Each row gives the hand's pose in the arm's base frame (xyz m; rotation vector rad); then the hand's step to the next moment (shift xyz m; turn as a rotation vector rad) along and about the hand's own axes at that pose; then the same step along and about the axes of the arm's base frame.
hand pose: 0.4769 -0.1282 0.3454 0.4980 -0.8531 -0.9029
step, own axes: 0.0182 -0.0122 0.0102 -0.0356 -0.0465 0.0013
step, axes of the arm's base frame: -0.0079 -0.0222 0.0052 -0.0351 0.0046 -0.0467
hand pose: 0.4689 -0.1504 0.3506 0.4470 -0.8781 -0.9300
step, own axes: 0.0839 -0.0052 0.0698 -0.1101 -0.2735 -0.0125
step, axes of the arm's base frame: -0.0341 -0.0713 0.0755 -0.1603 -0.0569 -0.2412
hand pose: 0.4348 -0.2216 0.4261 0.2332 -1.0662 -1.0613
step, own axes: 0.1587 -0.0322 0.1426 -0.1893 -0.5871 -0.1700
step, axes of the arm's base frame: -0.1222 -0.0989 0.1479 -0.2261 -0.2043 -0.5626
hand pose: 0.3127 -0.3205 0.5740 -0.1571 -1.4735 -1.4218
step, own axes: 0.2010 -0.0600 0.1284 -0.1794 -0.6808 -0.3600
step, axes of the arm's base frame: -0.2049 -0.0224 0.1342 -0.1896 -0.3878 -0.6625
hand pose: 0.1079 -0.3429 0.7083 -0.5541 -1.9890 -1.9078
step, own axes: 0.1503 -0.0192 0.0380 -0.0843 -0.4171 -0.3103
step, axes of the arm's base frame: -0.1391 0.0451 0.0550 -0.1412 -0.3258 -0.3889
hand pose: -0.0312 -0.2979 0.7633 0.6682 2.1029 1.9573
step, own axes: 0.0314 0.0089 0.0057 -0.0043 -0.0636 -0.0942
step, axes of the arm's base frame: -0.0234 0.0194 0.0132 -0.0494 -0.0878 -0.0528
